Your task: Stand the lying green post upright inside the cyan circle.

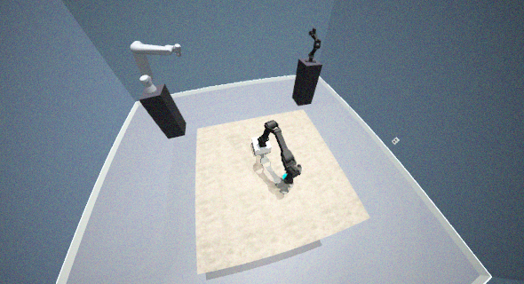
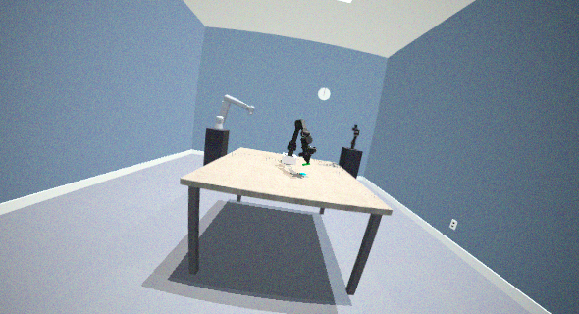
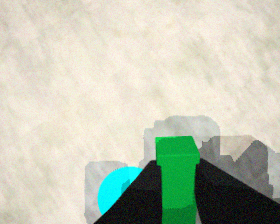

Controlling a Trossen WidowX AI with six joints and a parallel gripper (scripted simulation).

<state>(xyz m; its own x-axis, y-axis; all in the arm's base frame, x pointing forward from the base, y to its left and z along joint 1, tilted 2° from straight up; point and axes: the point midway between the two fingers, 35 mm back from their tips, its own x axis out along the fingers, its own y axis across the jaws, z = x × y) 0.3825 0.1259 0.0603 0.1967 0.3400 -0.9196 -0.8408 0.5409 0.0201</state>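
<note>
The cyan patch lies 110 mm below my gripper tip, 50 mm behind it and 20 mm to the right of it. From my gripper tip the other things lie so: green post (20 mm to the right, 10 mm below, 10 mm behind).
</note>
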